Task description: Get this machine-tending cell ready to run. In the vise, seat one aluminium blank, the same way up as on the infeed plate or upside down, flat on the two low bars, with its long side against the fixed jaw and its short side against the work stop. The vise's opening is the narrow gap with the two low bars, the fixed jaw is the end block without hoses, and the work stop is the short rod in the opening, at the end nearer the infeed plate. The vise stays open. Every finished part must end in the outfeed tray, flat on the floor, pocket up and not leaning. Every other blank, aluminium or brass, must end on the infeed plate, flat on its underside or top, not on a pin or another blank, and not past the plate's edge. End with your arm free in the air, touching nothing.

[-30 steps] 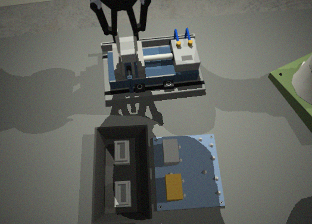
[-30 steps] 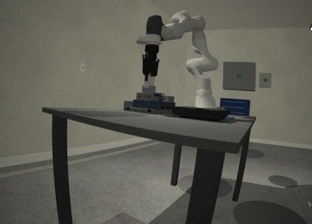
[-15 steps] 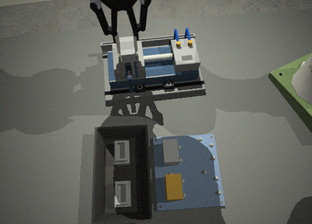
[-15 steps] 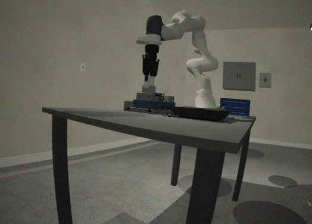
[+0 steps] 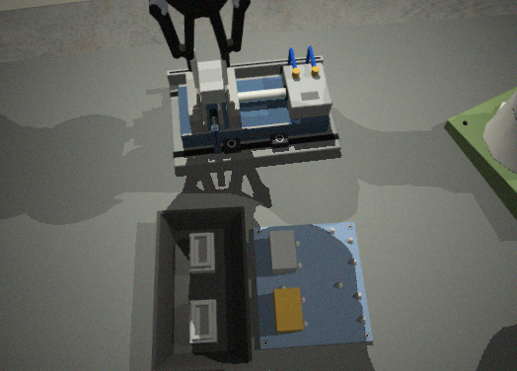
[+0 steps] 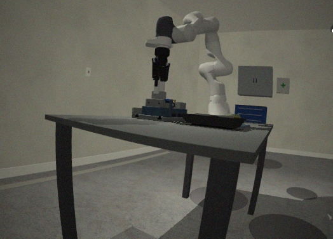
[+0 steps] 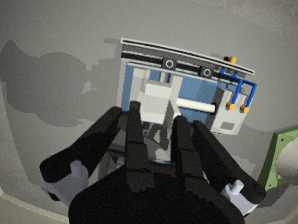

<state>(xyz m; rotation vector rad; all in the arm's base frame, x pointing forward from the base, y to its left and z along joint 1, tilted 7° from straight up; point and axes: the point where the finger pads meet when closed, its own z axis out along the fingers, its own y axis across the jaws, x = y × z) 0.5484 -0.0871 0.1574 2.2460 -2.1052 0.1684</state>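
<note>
Right now the fixed jaw is 30 mm ahead of my hand, 10 mm to the left of it and 80 mm below it. Also, from my hand: work stop (50 mm to the left, 70 mm below); then moving jaw (30 mm behind, 80 mm below); then vise (70 mm behind, 120 mm below).
</note>
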